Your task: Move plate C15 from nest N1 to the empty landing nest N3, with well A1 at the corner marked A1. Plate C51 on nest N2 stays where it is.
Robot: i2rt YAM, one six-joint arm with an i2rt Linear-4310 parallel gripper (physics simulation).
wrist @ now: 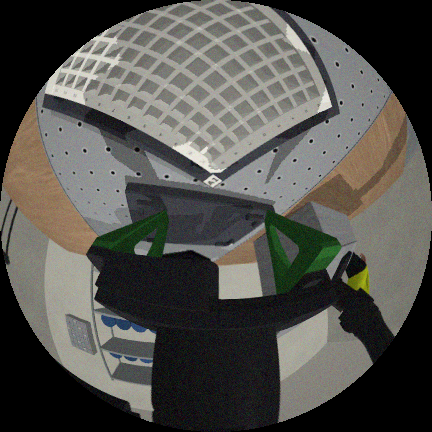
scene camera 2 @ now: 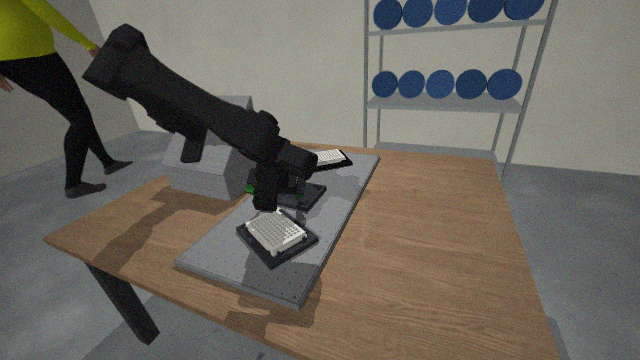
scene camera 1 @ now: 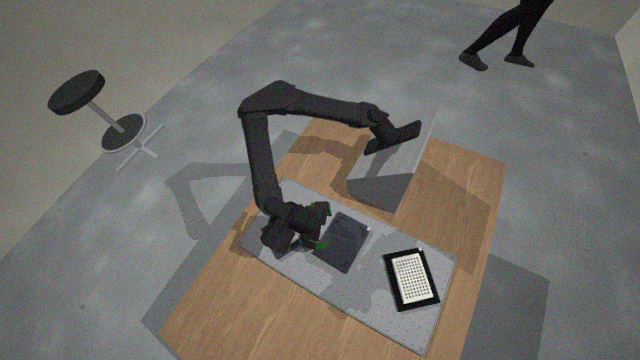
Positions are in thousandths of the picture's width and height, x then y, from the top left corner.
Labels:
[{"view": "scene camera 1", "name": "my gripper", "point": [513, 640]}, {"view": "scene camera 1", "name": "black nest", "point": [540, 657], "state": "touched by my gripper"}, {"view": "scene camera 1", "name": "grey perforated baseplate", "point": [571, 810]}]

